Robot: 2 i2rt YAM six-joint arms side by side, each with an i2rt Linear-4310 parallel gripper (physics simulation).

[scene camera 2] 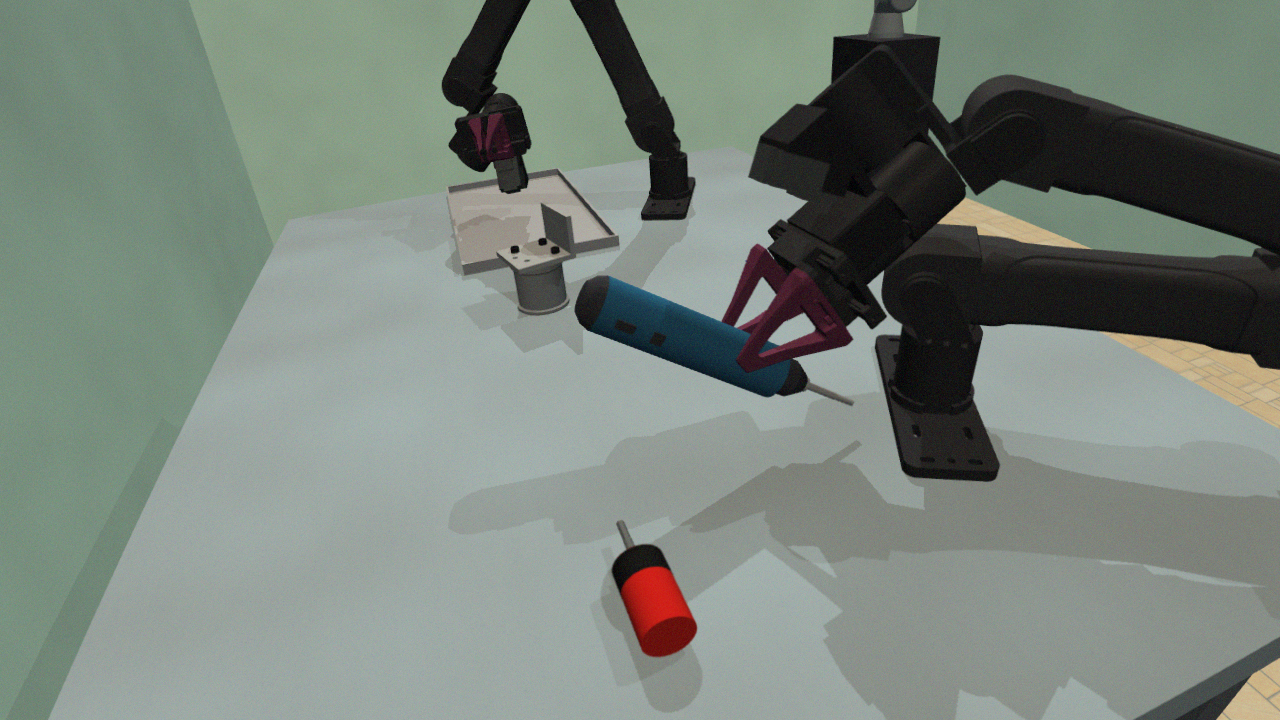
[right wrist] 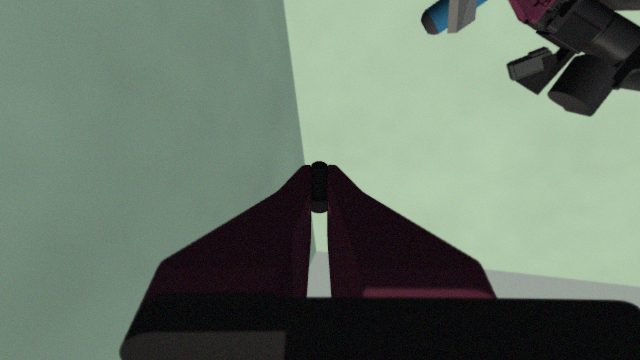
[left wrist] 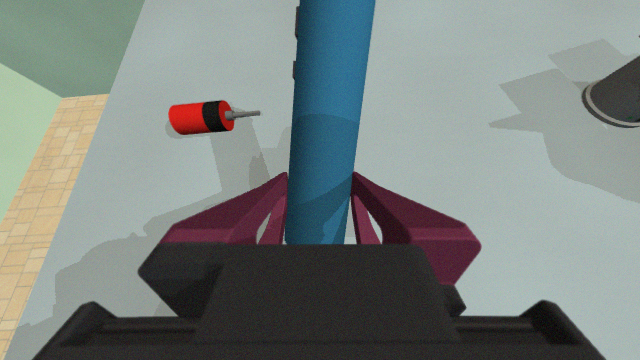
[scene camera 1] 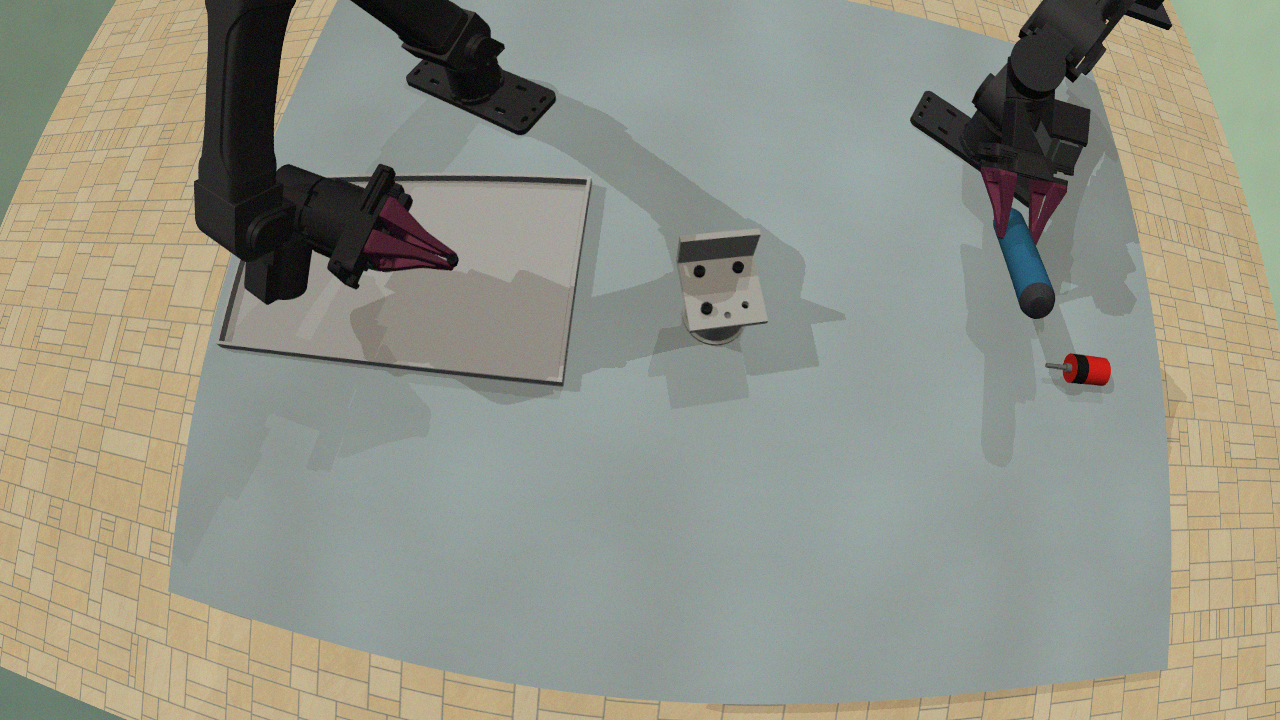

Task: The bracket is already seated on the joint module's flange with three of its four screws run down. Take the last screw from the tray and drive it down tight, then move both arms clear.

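Places are measured from the left arm's base along level axes (x down, y ahead, z right), in centimetres.
Where they show: left gripper, fingertip midpoint: (scene camera 2: pixel 729 354) (left wrist: pixel 319 180) (scene camera 1: pixel 1016 241); right gripper, fingertip midpoint: (scene camera 2: pixel 484 157) (right wrist: pixel 319 180) (scene camera 1: pixel 454 262); left arm's base at its link origin: (scene camera 2: pixel 927 402); right arm's base at its link origin: (scene camera 2: pixel 670 199) (scene camera 1: pixel 477 89).
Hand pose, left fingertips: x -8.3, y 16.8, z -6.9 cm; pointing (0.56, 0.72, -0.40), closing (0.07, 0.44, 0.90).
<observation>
Each offset is from my left fingertips to the top centre of the thing. Level surfaces: height alone.
The bracket (scene camera 1: pixel 721 288) (scene camera 2: pixel 556 229) sits on the grey joint module @(dy +23.9, dx +2.0, dz +24.0 cm) (scene camera 1: pixel 716 337) (scene camera 2: pixel 541 288) (left wrist: pixel 616 97). Three black screw heads show in its plate; the hole at the lower right in scene camera 1 is open. My right gripper (scene camera 1: pixel 451 259) (right wrist: pixel 319 180) is shut on the black screw @(dy +36.7, dx -6.0, dz +42.7 cm) (scene camera 1: pixel 453 259) (right wrist: pixel 319 190), above the tray @(dy +38.3, dx +6.7, dz +55.4 cm) (scene camera 1: pixel 510 214) (scene camera 2: pixel 590 243). The screw points along the fingers' line of view in the right wrist view. My left gripper (scene camera 1: pixel 1018 236) (scene camera 2: pixel 741 344) (left wrist: pixel 319 180) is shut on the blue screwdriver (scene camera 1: pixel 1025 261) (scene camera 2: pixel 675 333) (left wrist: pixel 331 75) (right wrist: pixel 441 16), held tilted above the table, away from the bracket.
A red and black tool @(dy +4.2, dx +4.9, dz -15.7 cm) (scene camera 1: pixel 1093 369) (scene camera 2: pixel 657 601) (left wrist: pixel 190 119) with a thin metal shaft lies on the table below the screwdriver in scene camera 1. The arm base plates (scene camera 1: pixel 528 111) (scene camera 2: pixel 948 456) stand on the table @(dx +8.4 cm) (scene camera 1: pixel 680 537). The bracket stands between the tray and the left arm.
</observation>
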